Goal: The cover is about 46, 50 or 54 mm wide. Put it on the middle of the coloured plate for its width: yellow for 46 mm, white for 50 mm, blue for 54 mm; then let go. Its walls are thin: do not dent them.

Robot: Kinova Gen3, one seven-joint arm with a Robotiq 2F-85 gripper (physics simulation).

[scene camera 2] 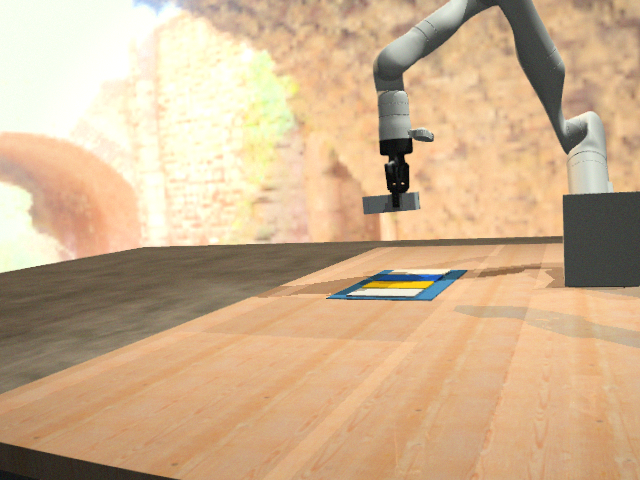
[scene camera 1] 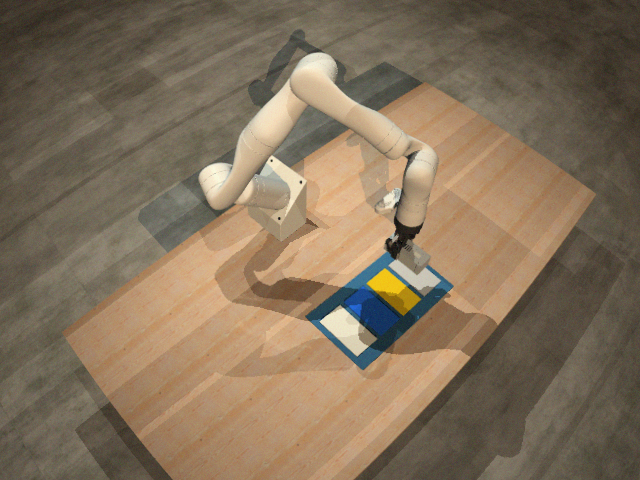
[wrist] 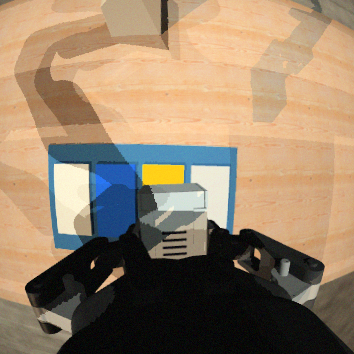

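Where they show: gripper, fingertip midpoint: (scene camera 2: 400, 209) (scene camera 1: 400, 251) (wrist: 171, 226); arm's base, link origin: (scene camera 2: 591, 220) (scene camera 1: 277, 194).
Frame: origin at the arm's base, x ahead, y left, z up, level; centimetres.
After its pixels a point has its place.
The cover (scene camera 1: 413, 258) @[x 46.5, y -1.0, z 8.0 cm] (scene camera 2: 375, 204) @[x 47.0, y 3.1, z 6.0 cm] (wrist: 172, 220) @[x 39.9, y 1.5, z 8.2 cm] is a grey box with slots. My gripper (scene camera 1: 401, 248) @[x 41.7, y 1.3, z 4.5 cm] (scene camera 2: 395, 200) @[x 41.7, y 1.3, z 4.5 cm] (wrist: 171, 226) @[x 41.7, y 1.3, z 4.5 cm] is shut on it and holds it roughly level, well above the board. In the wrist view the cover hides most of the yellow plate (scene camera 1: 384, 281) @[x 39.0, y 1.3, z -12.8 cm] (scene camera 2: 398, 284) @[x 43.0, y 1.6, z -12.5 cm] (wrist: 163, 173) @[x 37.6, y 1.3, z -12.7 cm]. The blue plate (scene camera 1: 369, 312) @[x 41.3, y -10.3, z -12.6 cm] (scene camera 2: 413, 277) @[x 40.5, y -9.2, z -12.7 cm] (wrist: 115, 215) @[x 44.3, y -9.7, z -12.7 cm] lies on one side of yellow, a white plate (scene camera 1: 424, 283) @[x 49.3, y 8.0, z -12.7 cm] (scene camera 2: 385, 292) @[x 44.8, y 10.1, z -12.7 cm] (wrist: 217, 187) @[x 42.2, y 11.6, z -12.7 cm] on the other. A cream-white plate (scene camera 1: 341, 328) @[x 37.9, y -19.3, z -12.7 cm] (scene camera 2: 421, 271) @[x 39.3, y -18.6, z -12.7 cm] (wrist: 72, 200) @[x 39.9, y -18.3, z -12.7 cm] lies beyond blue. The width in millimetres cannot be read.
The plates lie on a flat blue board (scene camera 1: 363, 361) @[x 48.7, y -24.0, z -13.1 cm] (scene camera 2: 439, 293) @[x 33.4, y 9.6, z -13.3 cm] (wrist: 142, 152) @[x 32.9, y -2.1, z -13.1 cm] on the wooden table (scene camera 1: 206, 403) @[x 22.9, y -60.2, z -13.4 cm] (scene camera 2: 310, 387) @[x 45.9, y 68.8, z -13.3 cm] (wrist: 190, 100) @[x 23.8, y 9.1, z -13.3 cm]. The robot's base block (scene camera 1: 293, 217) @[x 6.2, y -0.2, z -5.9 cm] (scene camera 2: 599, 240) @[x -0.2, y 6.3, z -3.7 cm] (wrist: 132, 22) @[x 6.2, y -0.3, z -9.5 cm] stands apart from the board. Arm shadows cross the plates.
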